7 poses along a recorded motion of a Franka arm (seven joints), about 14 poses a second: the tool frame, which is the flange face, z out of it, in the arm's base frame.
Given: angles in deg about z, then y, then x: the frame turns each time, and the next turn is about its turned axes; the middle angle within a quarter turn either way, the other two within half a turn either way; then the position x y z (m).
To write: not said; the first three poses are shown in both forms.
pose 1, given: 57.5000 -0.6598 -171.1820 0.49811 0.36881 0.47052
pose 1, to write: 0.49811 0.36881 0.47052 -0.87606 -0.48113 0.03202 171.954
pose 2, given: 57.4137 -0.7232 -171.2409 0.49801 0.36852 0.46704
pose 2, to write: 0.49801 0.36852 0.46704 -0.87643 -0.48052 0.03124 171.972
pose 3, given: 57.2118 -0.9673 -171.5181 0.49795 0.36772 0.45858
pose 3, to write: 0.49795 0.36772 0.45858 -0.87729 -0.47914 0.02808 172.092
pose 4, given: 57.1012 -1.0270 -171.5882 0.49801 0.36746 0.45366
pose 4, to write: 0.49801 0.36746 0.45366 -0.87775 -0.47834 0.02726 172.122
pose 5, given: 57.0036 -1.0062 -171.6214 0.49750 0.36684 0.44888
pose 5, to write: 0.49750 0.36684 0.44888 -0.87817 -0.47757 0.02723 172.159
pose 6, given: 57.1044 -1.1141 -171.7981 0.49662 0.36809 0.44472
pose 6, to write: 0.49662 0.36809 0.44472 -0.87776 -0.47841 0.02572 172.265
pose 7, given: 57.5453 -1.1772 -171.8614 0.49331 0.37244 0.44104
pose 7, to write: 0.49331 0.37244 0.44104 -0.87591 -0.48182 0.02523 172.302
